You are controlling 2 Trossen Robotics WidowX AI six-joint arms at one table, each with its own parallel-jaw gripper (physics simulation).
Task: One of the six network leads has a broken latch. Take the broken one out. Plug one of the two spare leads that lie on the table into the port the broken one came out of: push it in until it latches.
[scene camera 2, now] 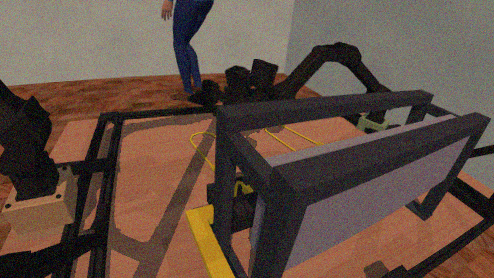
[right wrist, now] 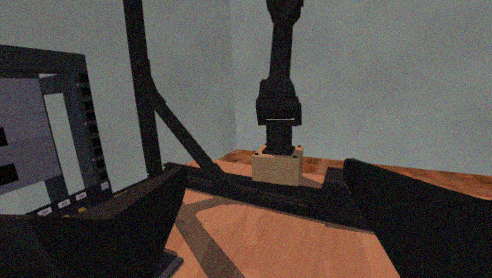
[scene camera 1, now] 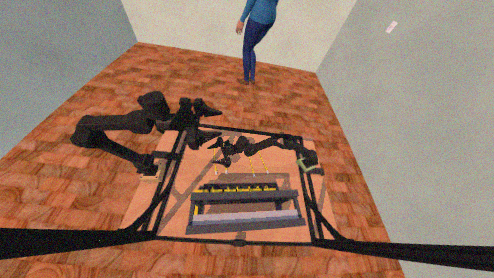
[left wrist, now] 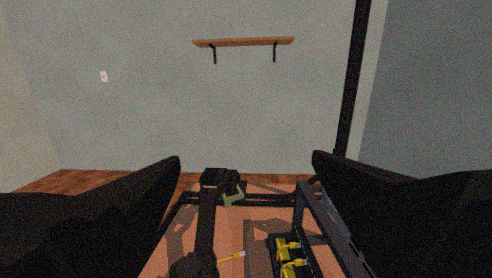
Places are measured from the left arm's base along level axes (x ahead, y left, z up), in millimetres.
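Pixels of known places: left gripper, fingertip midpoint: [scene camera 1: 222, 122] [left wrist: 247, 159]; right gripper, fingertip midpoint: [scene camera 2: 199, 105] [right wrist: 264, 170] [scene camera 1: 209, 155]; left arm's base at its link origin: [scene camera 2: 38, 186] [right wrist: 279, 150] [scene camera 1: 151, 170]; right arm's base at its link origin: [scene camera 2: 375, 119] [scene camera 1: 307, 163] [left wrist: 231, 191].
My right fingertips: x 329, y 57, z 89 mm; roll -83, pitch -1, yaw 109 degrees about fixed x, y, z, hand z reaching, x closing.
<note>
For each thing: its top centre in the pictures, then the offset to it from my right fingertips. "pt": a spot on its surface instead.
- grey rack at its top centre: [scene camera 2: 369, 100] [left wrist: 349, 248] [scene camera 1: 248, 197] 95 mm up, 190 mm ahead, 254 mm right
- spare lead at a spot on its surface: [scene camera 2: 280, 140] pt 161 mm down, 270 mm ahead, 41 mm left
- yellow bar at a spot on its surface: [scene camera 2: 206, 240] pt 127 mm down, 67 mm back, 236 mm right
Network leads with yellow plugs [scene camera 1: 242, 189] [left wrist: 284, 247] sit in a row along the grey rack [scene camera 1: 245, 196] [scene camera 2: 325, 107] [left wrist: 299, 205]; which latch is broken cannot be told. One spare lead [scene camera 1: 215, 167] [scene camera 2: 193, 142] lies at the left behind the rack, the other spare lead [scene camera 1: 252, 165] [scene camera 2: 280, 140] to its right. A lead end also shows in the left wrist view. My left gripper [scene camera 1: 220, 124] [left wrist: 247, 159] is open and empty, high at the left. My right gripper [scene camera 1: 217, 152] [scene camera 2: 205, 95] is open and empty, above the left spare lead's area; the rack partly hides it in scene camera 2.
A black frame [scene camera 1: 240, 243] borders the table. A yellow bar [scene camera 2: 206, 240] stands at the rack's left end. A pale green bracket [scene camera 1: 306, 165] [scene camera 2: 372, 124] [left wrist: 231, 198] is at the right arm's base. A person [scene camera 1: 260, 30] [scene camera 2: 190, 30] stands beyond the table.
</note>
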